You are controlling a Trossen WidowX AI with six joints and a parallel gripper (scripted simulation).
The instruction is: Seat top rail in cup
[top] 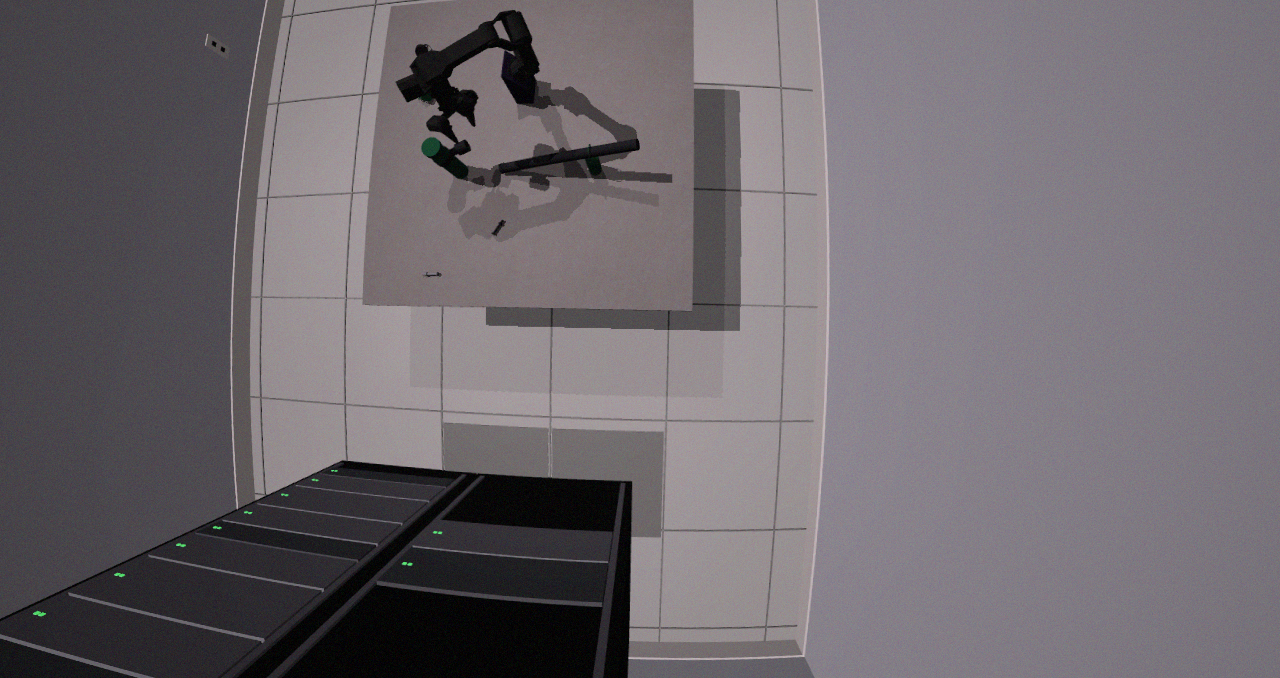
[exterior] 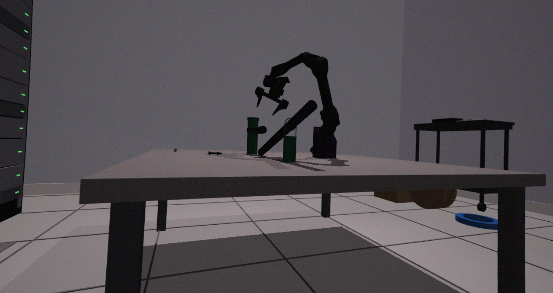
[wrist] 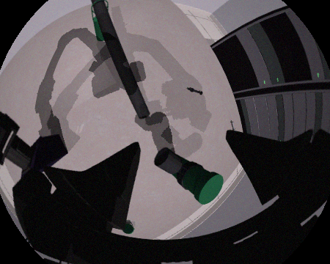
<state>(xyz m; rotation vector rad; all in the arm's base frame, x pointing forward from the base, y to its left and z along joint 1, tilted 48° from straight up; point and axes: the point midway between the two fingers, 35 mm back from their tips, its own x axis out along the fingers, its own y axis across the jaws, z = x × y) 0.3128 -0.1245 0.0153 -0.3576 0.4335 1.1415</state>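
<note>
Right now the dark rail-end cup is 100 mm below my gripper tip, 70 mm to the right of it and 10 mm ahead of it. Also, from my gripper tip: small dark bolt (250 mm ahead, 220 mm below, 60 mm to the left); green cap (370 mm to the right, 260 mm behind, 220 mm below); small green post (390 mm to the left, 120 mm below, 30 mm behind).
</note>
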